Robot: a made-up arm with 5 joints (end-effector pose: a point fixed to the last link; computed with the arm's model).
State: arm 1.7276 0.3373 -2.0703 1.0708 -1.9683
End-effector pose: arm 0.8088 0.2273 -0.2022 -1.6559 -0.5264 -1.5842
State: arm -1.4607 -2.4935 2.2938 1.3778 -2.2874
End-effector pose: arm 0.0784 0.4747 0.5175 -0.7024 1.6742 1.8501
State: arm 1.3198 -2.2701 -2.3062 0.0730 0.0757
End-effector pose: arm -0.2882 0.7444 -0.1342 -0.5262 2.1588 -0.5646
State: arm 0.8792 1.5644 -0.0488 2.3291 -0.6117
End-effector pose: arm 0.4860 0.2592 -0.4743 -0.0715 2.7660 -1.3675
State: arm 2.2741 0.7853 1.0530 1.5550 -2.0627
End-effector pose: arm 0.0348 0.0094 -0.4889 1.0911 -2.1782 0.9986
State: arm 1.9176 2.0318 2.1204 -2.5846 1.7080
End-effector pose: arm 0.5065 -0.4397 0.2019 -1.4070 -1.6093 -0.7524
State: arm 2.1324 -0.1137 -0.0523 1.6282 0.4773
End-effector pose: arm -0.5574 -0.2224 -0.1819 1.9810 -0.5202 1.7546
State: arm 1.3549 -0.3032 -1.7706 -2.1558 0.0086
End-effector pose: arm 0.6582 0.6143 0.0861 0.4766 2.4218 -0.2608
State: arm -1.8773 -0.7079 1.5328 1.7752 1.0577
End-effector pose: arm 0.2797 0.5810 -0.2586 0.0699 -2.1720 1.0728
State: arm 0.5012 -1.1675 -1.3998 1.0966 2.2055
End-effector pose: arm 0.1050 0.2760 0.0872 2.1537 -1.1282 -0.5438
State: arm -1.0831 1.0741 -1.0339 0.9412 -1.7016
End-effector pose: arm -0.3888 -0.7888 0.0046 2.1040 -0.5421 1.0958
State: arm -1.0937 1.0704 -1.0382 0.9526 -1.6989
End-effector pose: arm -0.3960 -0.7875 0.0089 2.0963 -0.5417 1.0907
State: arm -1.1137 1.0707 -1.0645 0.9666 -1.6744
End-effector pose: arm -0.4129 -0.7890 0.0244 2.0792 -0.5385 1.0900
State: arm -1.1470 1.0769 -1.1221 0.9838 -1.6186
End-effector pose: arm -0.4444 -0.7927 0.0566 2.0497 -0.5305 1.0929
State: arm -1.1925 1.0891 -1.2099 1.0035 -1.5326
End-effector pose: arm -0.4905 -0.7937 0.1070 2.0103 -0.5147 1.0945
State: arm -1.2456 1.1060 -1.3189 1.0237 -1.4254
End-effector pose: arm -0.5465 -0.7860 0.1724 1.9671 -0.4903 1.0892
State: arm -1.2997 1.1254 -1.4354 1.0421 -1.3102
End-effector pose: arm -0.6037 -0.7667 0.2450 1.9275 -0.4593 1.0745
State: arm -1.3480 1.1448 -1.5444 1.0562 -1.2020
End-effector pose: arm -0.6531 -0.7386 0.3145 1.8965 -0.4269 1.0537
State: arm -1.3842 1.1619 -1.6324 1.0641 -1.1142
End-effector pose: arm -0.6878 -0.7102 0.3707 1.8760 -0.3980 1.0342
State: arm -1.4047 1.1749 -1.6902 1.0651 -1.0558
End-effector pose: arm -0.7063 -0.6908 0.4071 1.8653 -0.3762 1.0235
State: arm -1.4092 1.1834 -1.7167 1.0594 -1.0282
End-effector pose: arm -0.7104 -0.6852 0.4228 1.8622 -0.3627 1.0255
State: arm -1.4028 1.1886 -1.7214 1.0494 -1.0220
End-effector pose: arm -0.7054 -0.6901 0.4241 1.8637 -0.3554 1.0370
